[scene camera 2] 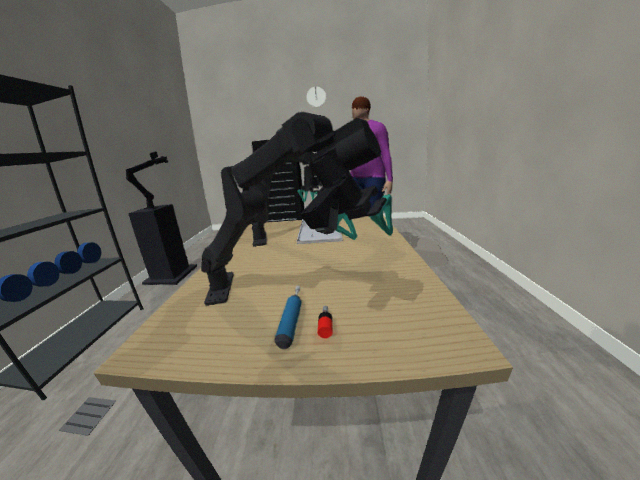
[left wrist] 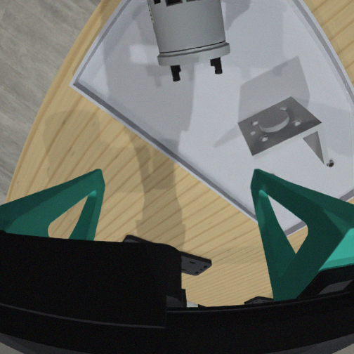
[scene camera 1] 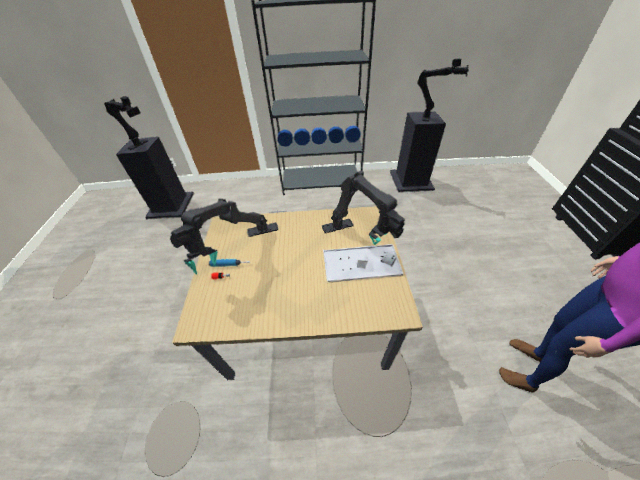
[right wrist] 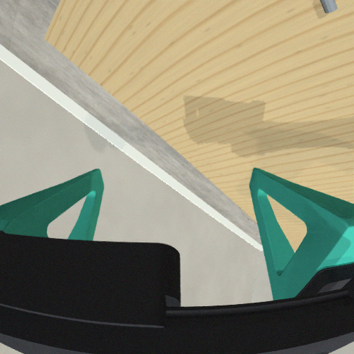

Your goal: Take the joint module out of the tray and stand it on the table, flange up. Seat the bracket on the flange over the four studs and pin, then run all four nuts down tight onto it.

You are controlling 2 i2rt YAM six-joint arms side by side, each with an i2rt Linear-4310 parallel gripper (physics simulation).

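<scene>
The grey joint module [scene camera 1: 388, 259] [left wrist: 190, 30] lies on its side in the tray [scene camera 1: 330, 279] [scene camera 2: 319, 241] [left wrist: 165, 152]; in the left wrist view its flange and black studs face the tray's nearer rim. The grey bracket [scene camera 1: 361, 264] [left wrist: 286, 131] is in the tray beside it. Several small nuts show as dark dots at the tray's left in scene camera 1; one nut [left wrist: 330, 163] shows near the bracket. My left gripper [scene camera 1: 375, 240] [scene camera 2: 307, 195] [left wrist: 177, 177] is open and empty above the tray's back edge. My right gripper [scene camera 1: 203, 267] [scene camera 2: 373, 235] [right wrist: 176, 176] is open and empty over the table's left edge in scene camera 1.
A blue driver [scene camera 1: 224, 262] [scene camera 2: 289, 317] and a shorter red driver [scene camera 1: 217, 275] [scene camera 2: 324, 326] lie on the table [scene camera 1: 299, 320] [scene camera 2: 232, 356], near the right gripper in scene camera 1. A person [scene camera 1: 558, 310] [scene camera 2: 378, 155] stands off the table's tray end.
</scene>
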